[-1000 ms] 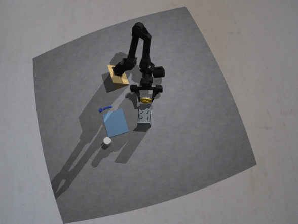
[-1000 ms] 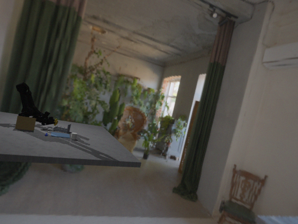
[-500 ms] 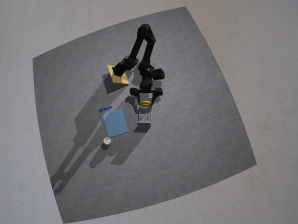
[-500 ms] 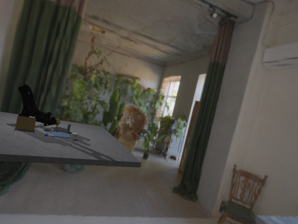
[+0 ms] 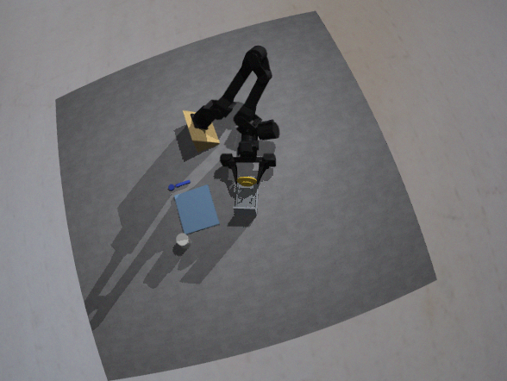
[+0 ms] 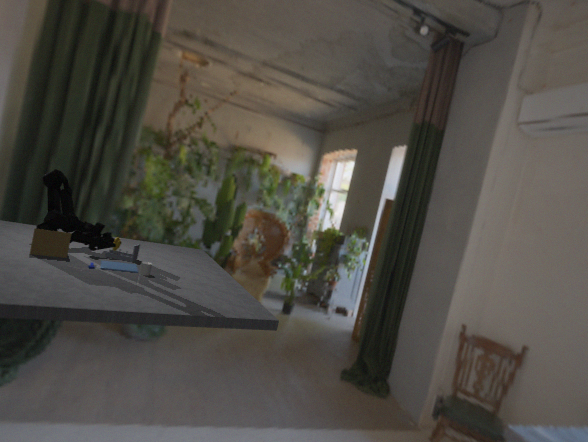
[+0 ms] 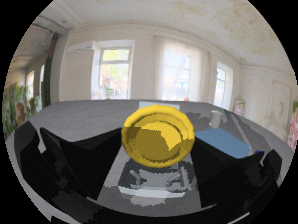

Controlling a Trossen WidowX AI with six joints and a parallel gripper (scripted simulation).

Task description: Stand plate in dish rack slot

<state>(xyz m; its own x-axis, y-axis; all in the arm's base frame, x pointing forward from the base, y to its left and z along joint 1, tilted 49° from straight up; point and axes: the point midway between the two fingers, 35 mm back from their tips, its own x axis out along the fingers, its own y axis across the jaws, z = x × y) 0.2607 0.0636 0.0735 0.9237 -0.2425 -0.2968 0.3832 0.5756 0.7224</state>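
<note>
Now: the yellow plate 10 mm behind my gripper tip. Also, from my gripper tip: grey dish rack 20 mm ahead, 10 mm to the right, 40 mm below; blue flat board 200 mm to the right, 60 mm below; blue spoon 110 mm behind, 240 mm to the right, 60 mm below.
</note>
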